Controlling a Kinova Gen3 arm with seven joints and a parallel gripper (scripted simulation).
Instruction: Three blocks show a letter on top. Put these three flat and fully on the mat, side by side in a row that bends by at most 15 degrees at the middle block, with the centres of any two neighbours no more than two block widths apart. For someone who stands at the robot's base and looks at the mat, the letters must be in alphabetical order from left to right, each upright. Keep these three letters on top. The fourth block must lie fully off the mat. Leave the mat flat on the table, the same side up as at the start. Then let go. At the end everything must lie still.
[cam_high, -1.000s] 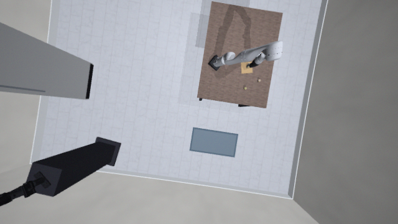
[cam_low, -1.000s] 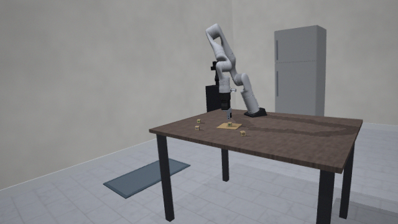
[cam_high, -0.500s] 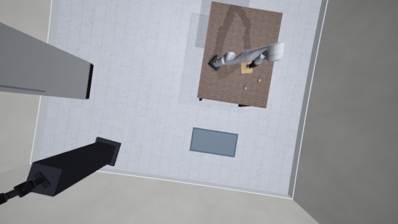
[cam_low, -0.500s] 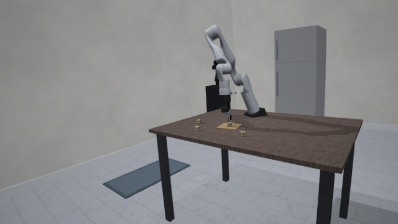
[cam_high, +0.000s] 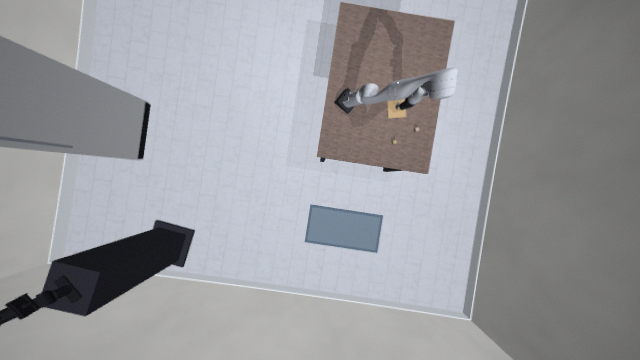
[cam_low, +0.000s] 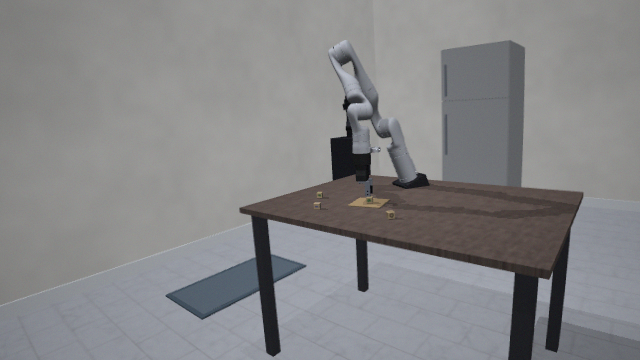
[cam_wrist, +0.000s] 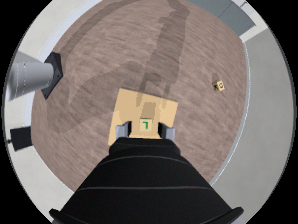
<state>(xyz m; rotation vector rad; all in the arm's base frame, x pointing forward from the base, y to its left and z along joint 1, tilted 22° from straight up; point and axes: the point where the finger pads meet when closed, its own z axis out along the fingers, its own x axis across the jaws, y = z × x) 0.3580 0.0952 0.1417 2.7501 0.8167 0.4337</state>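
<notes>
Right now my hand is 1 cm past the mat, 1 cm to the left of it and 5 cm above it. From my hand the other things lie so: tan block: 19 cm ahead, 12 cm to the right, 4 cm below.
</notes>
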